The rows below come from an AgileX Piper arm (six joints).
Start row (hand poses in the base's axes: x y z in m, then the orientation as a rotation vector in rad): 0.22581 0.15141 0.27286 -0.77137 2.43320 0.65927
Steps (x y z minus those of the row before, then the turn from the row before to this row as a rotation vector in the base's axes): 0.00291 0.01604 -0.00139 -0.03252 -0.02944 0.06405; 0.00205 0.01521 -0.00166 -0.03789 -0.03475 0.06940; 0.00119 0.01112 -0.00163 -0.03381 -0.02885 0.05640; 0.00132 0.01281 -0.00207 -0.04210 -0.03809 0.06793; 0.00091 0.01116 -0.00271 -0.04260 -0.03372 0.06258; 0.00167 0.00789 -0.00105 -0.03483 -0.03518 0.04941; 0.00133 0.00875 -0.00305 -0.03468 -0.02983 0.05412; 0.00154 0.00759 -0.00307 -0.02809 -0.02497 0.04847; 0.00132 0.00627 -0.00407 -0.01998 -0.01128 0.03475; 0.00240 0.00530 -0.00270 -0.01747 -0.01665 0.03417; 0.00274 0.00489 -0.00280 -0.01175 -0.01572 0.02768; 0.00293 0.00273 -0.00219 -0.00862 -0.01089 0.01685; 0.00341 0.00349 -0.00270 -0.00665 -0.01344 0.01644; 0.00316 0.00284 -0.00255 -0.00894 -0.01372 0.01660; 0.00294 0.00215 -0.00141 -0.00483 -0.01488 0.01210; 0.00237 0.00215 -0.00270 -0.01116 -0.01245 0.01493; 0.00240 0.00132 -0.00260 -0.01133 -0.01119 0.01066
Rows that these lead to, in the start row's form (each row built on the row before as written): 0.22872 0.16745 0.27147 -0.86919 2.40662 0.62946; 0.23077 0.18266 0.26981 -0.97518 2.37301 0.59153; 0.23196 0.19378 0.26818 -1.06143 2.34384 0.55621; 0.23328 0.20659 0.26611 -1.16437 2.30297 0.50913; 0.23419 0.21775 0.26340 -1.25923 2.26490 0.46175; 0.23586 0.22564 0.26235 -1.33292 2.22583 0.41633; 0.23719 0.23439 0.25930 -1.41091 2.18596 0.37640; 0.23873 0.24198 0.25623 -1.47814 2.14823 0.34474; 0.24005 0.24825 0.25216 -1.52650 2.12520 0.32736; 0.24245 0.25355 0.24946 -1.57155 2.09641 0.30771; 0.24519 0.25844 0.24666 -1.60586 2.06970 0.29223; 0.24812 0.26117 0.24447 -1.62716 2.05288 0.28019; 0.25153 0.26466 0.24177 -1.64620 2.03339 0.26772; 0.25469 0.26750 0.23922 -1.66651 2.01442 0.25282; 0.25763 0.26965 0.23781 -1.67918 1.99615 0.23930; 0.26000 0.27180 0.23511 -1.69898 1.98001 0.22287; 0.26240 0.27312 0.23251 -1.71460 1.96812 0.20586
